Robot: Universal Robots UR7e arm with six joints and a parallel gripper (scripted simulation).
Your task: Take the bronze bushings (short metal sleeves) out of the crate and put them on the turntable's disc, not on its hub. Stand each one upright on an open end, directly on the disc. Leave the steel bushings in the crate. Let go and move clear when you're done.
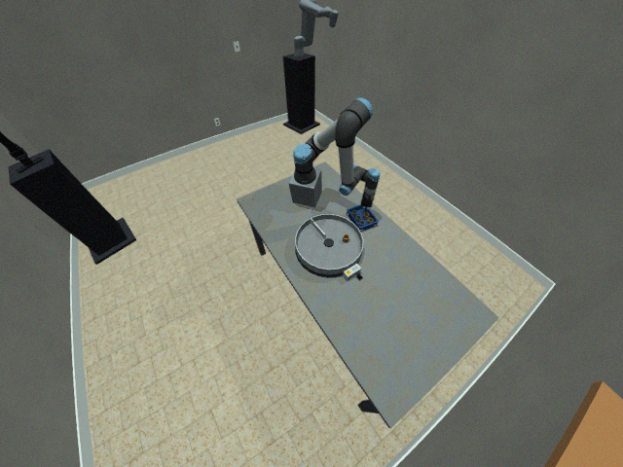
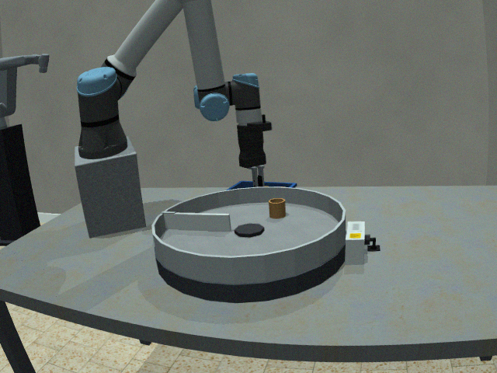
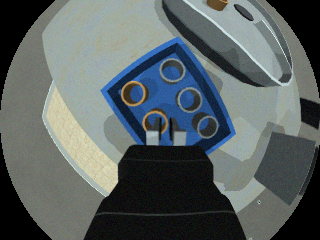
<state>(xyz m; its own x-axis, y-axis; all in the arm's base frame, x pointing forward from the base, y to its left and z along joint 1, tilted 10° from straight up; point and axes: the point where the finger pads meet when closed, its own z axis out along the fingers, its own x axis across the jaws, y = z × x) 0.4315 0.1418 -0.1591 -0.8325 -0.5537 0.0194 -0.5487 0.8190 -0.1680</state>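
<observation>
My hand is 20 mm to the left of the blue crate and 40 mm above it. From my hand the other things lie so: turntable disc 10 mm behind, 360 mm to the right, 10 mm below.
</observation>
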